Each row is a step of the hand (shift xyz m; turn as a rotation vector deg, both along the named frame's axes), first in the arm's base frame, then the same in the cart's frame.
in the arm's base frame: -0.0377 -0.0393 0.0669 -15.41 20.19 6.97
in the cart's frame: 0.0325 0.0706 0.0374 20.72 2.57 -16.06
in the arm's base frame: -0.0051 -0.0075 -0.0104 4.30 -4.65 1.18
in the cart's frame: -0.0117 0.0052 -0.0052 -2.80 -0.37 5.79
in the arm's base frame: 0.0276 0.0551 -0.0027 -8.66 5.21 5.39
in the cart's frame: 0.0278 -0.0532 -0.0142 8.89 5.33 -4.88
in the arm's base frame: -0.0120 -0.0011 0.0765 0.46 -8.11 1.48
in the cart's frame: 0.0593 0.0320 0.0382 -4.08 4.64 5.48
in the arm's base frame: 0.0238 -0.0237 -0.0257 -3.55 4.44 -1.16
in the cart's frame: -0.0386 -0.0125 0.0120 2.55 -0.09 -5.21
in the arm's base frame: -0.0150 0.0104 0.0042 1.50 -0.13 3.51
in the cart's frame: 0.0124 0.0070 -0.0122 2.31 -0.07 3.04
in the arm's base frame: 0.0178 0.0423 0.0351 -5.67 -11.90 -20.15
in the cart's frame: 0.0501 -0.0275 0.0089 -21.73 5.27 -8.93
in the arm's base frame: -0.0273 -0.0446 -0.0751 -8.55 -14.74 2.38
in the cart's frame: -0.0801 0.0246 -0.0369 -5.98 15.61 4.07
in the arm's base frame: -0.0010 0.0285 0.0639 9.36 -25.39 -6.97
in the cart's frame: 0.0664 0.0032 0.0217 -22.93 5.05 15.15
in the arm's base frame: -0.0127 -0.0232 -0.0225 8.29 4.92 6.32
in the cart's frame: -0.0294 0.0164 -0.0086 6.41 -7.36 6.13
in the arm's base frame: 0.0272 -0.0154 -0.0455 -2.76 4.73 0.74
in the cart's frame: -0.0489 -0.0255 -0.0020 4.03 -0.31 -3.77
